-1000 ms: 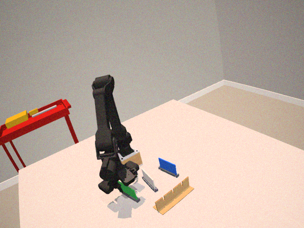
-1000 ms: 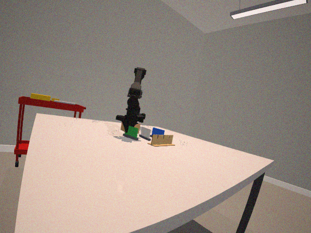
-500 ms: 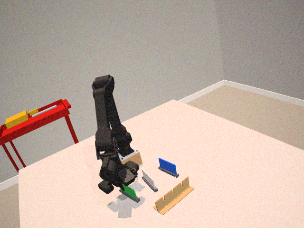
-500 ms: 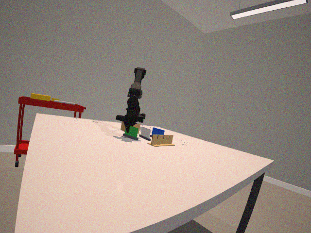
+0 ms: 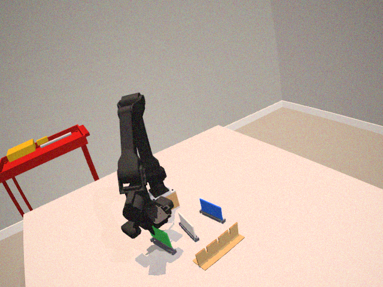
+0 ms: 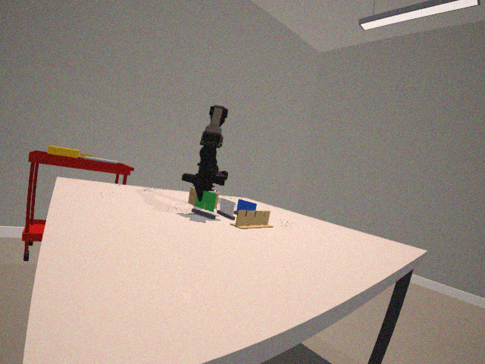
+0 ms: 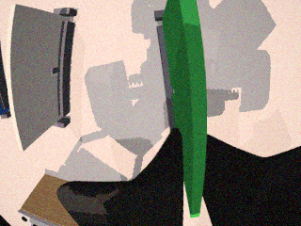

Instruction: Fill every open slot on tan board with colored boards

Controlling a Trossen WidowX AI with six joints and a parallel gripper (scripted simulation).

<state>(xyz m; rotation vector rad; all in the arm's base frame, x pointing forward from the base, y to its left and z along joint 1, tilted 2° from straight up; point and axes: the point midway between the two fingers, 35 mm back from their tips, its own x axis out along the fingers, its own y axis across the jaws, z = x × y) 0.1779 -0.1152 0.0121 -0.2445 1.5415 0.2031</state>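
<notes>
My gripper tip is 160 mm short of the tan board, 140 mm to the right of it and 20 mm above it. The rest, counted from my gripper tip: green board: 20 mm ahead, 10 mm to the left; then blue board: 220 mm to the left, 20 mm below, 20 mm ahead; then white board: 110 mm to the left, 20 mm below, 20 mm ahead.
</notes>
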